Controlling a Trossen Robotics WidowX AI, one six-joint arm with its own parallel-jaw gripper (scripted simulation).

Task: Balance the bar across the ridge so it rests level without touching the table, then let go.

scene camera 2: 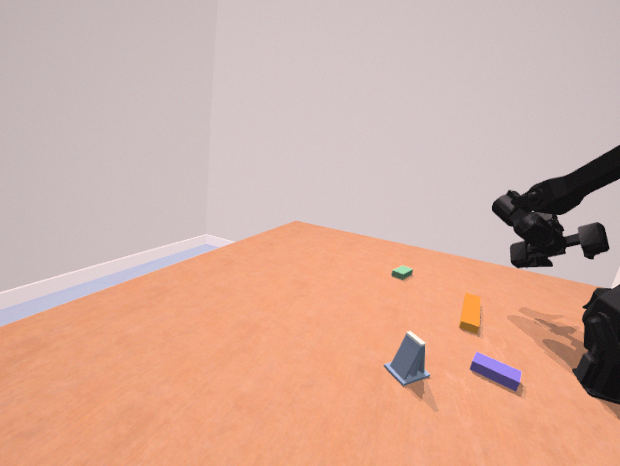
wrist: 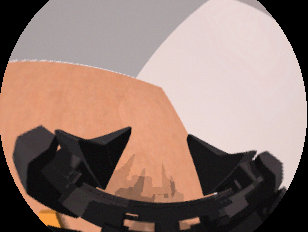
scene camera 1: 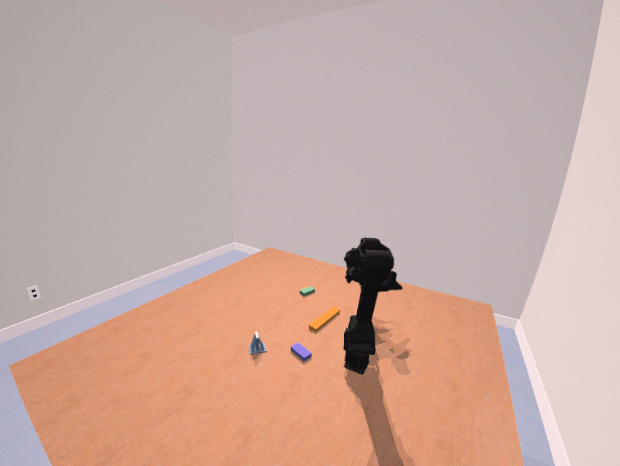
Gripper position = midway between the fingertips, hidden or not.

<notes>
My gripper [scene camera 2: 571, 261] is open, holding nothing. Further things: a purple block [scene camera 2: 510, 377].
My gripper shows as well in the wrist view [wrist: 160, 133]. The wrist view misses the purple block: it is out of frame.
</notes>
